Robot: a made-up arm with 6 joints. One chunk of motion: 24 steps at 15 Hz.
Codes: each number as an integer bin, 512 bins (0 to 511) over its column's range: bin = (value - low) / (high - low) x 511, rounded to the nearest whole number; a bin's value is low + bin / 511 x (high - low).
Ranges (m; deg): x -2.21..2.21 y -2.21..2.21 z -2.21..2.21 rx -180..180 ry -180..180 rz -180..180
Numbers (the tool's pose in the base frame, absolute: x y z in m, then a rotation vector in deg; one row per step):
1: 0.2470 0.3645 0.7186 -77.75 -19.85 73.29
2: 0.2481 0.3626 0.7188 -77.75 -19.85 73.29
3: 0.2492 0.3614 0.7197 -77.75 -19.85 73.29
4: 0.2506 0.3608 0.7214 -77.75 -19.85 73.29
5: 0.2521 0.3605 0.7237 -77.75 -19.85 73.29
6: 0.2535 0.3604 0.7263 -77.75 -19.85 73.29
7: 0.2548 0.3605 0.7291 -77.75 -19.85 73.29
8: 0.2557 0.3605 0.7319 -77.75 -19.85 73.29
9: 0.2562 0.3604 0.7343 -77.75 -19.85 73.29
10: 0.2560 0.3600 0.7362 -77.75 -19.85 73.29
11: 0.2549 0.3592 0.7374 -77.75 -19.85 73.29
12: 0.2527 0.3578 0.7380 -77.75 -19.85 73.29
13: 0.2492 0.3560 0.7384 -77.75 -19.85 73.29
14: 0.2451 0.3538 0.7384 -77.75 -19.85 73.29
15: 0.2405 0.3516 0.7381 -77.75 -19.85 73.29
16: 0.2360 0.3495 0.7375 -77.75 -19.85 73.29
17: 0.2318 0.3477 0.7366 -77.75 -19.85 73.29
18: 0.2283 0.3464 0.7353 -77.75 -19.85 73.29
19: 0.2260 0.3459 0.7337 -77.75 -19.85 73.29
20: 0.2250 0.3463 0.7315 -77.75 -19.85 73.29
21: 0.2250 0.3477 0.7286 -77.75 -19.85 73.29
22: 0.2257 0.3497 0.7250 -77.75 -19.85 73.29
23: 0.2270 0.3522 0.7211 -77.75 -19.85 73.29
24: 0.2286 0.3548 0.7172 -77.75 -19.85 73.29
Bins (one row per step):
1: 284 298 339 145 227 360
2: 284 297 339 145 227 360
3: 284 297 339 145 227 360
4: 284 297 339 145 227 360
5: 285 297 339 145 227 360
6: 285 297 339 145 227 360
7: 285 297 340 145 227 360
8: 285 297 340 145 227 360
9: 285 297 340 145 227 360
10: 285 297 341 145 227 360
11: 285 297 341 145 227 360
12: 285 297 341 145 227 360
13: 284 297 341 145 227 360
14: 284 296 341 145 227 360
15: 283 296 341 145 227 360
16: 283 296 341 145 227 360
17: 282 296 341 145 227 360
18: 282 296 341 145 227 360
19: 282 295 340 145 227 360
20: 282 296 340 145 227 360
21: 282 296 340 145 227 360
22: 282 296 339 145 227 360
23: 282 296 339 145 227 360
24: 282 297 338 145 227 360

